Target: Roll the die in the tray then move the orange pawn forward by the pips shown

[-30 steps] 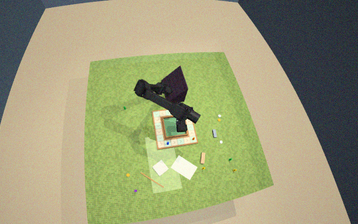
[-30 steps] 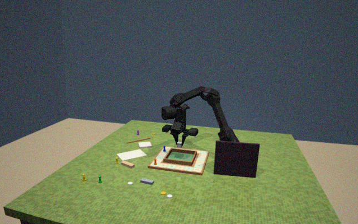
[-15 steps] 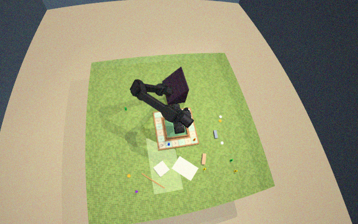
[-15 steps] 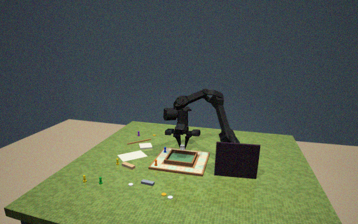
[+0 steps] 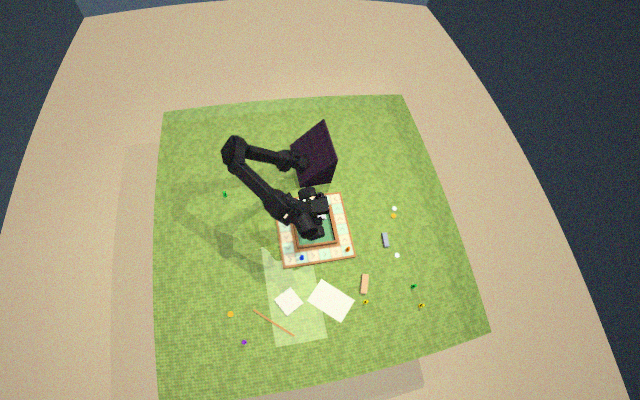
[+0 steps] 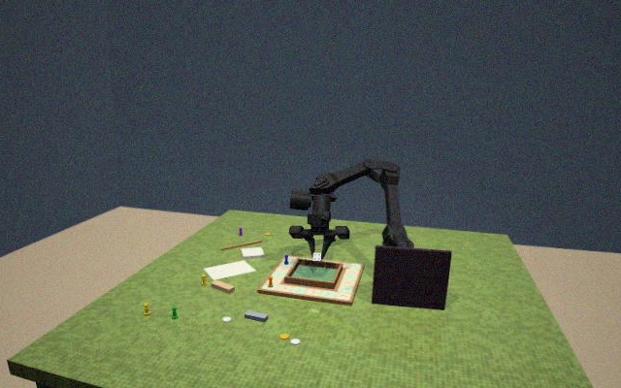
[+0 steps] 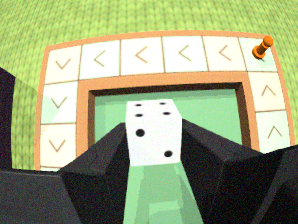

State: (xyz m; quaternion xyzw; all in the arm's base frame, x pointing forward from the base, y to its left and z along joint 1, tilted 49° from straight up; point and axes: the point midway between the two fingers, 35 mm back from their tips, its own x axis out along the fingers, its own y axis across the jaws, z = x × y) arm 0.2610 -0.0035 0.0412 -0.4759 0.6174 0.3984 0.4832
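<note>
The white die is right at my gripper tip. Round my gripper tip: blue pawn 110 mm to the right, 110 mm ahead, 60 mm below; then orange pawn 140 mm ahead, 70 mm to the left, 60 mm below; then green tray 80 mm below, 30 mm to the right, 10 mm ahead.
</note>
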